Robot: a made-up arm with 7 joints.
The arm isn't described. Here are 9 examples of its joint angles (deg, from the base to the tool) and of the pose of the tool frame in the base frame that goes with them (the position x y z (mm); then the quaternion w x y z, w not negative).
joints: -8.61 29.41 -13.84 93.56 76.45 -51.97 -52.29
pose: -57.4 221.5 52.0 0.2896 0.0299 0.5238 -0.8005
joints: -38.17 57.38 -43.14 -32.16 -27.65 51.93 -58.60
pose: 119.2 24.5 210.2 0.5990 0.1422 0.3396 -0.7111
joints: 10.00 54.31 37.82 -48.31 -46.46 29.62 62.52
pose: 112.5 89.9 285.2 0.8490 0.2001 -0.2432 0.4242
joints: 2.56 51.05 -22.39 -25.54 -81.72 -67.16 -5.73
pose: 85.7 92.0 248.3 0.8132 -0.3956 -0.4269 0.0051
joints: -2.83 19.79 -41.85 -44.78 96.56 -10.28 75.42
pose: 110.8 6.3 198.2 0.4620 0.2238 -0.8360 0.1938
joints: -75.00 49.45 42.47 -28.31 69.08 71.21 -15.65
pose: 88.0 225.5 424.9 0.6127 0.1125 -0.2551 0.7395
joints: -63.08 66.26 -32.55 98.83 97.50 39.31 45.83
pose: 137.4 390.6 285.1 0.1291 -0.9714 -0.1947 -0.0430
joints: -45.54 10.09 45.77 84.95 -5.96 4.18 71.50
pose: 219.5 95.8 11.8 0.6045 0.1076 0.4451 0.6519
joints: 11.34 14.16 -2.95 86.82 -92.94 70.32 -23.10
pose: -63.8 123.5 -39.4 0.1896 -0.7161 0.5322 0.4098
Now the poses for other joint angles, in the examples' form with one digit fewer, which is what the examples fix.
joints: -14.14 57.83 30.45 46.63 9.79 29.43 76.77
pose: 129 345 168 0.303 0.607 0.105 0.727
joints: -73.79 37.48 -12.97 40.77 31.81 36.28 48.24
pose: 335 145 274 0.626 0.580 -0.192 0.484
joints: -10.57 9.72 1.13 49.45 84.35 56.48 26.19
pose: 75 185 -28 0.399 0.843 0.358 0.049
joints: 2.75 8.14 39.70 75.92 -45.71 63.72 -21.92
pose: -11 112 -43 0.337 -0.690 0.548 0.332
